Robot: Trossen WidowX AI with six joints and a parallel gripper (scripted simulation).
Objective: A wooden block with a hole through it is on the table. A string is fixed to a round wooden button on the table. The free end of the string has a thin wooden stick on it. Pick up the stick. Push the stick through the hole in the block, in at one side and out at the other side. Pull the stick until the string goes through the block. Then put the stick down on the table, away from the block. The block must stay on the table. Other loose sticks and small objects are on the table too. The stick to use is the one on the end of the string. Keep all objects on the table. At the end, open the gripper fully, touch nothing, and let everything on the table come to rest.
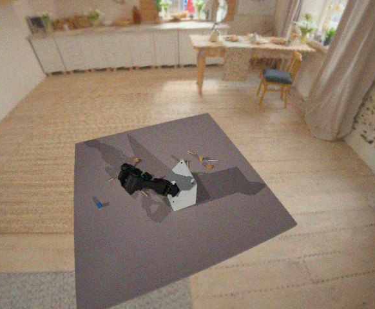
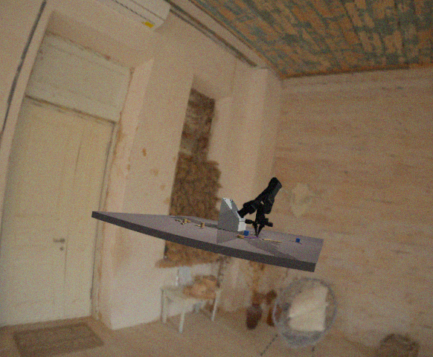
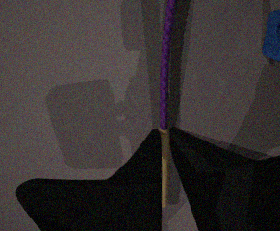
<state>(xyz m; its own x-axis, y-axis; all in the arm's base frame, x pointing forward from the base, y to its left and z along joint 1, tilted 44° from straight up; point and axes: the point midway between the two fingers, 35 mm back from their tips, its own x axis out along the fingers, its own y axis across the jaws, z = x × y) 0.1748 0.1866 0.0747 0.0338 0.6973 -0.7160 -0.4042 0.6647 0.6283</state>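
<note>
My gripper tip is now 90 mm short of the blue cube, 50 mm to the left of it and 10 mm below it. The rest, counted from my gripper tip: round wooden button: 280 mm ahead, 40 mm to the right, 10 mm above; then thin wooden stick: 20 mm behind, 10 mm to the right.
</note>
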